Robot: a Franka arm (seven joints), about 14 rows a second.
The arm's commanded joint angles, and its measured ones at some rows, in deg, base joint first. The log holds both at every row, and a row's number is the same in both.
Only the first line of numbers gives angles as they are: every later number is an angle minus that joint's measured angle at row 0.
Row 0, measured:
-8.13 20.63 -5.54 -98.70 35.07 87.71 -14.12
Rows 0 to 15, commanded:
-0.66 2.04 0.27 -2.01 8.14 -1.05 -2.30
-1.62 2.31 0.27 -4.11 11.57 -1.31 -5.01
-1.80 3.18 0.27 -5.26 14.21 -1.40 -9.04
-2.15 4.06 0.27 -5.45 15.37 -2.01 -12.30
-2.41 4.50 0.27 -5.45 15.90 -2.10 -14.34
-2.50 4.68 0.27 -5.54 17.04 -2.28 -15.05
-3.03 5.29 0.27 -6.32 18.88 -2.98 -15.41
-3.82 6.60 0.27 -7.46 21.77 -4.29 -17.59
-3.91 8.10 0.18 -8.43 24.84 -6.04 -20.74
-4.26 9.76 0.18 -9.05 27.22 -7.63 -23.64
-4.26 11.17 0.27 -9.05 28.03 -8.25 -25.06
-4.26 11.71 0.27 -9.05 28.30 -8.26 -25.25
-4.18 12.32 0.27 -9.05 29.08 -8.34 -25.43
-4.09 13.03 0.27 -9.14 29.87 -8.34 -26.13
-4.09 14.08 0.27 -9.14 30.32 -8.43 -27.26
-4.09 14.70 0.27 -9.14 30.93 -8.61 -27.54
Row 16, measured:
-3.67 13.64 0.08 -9.45 28.88 -7.27 -26.32
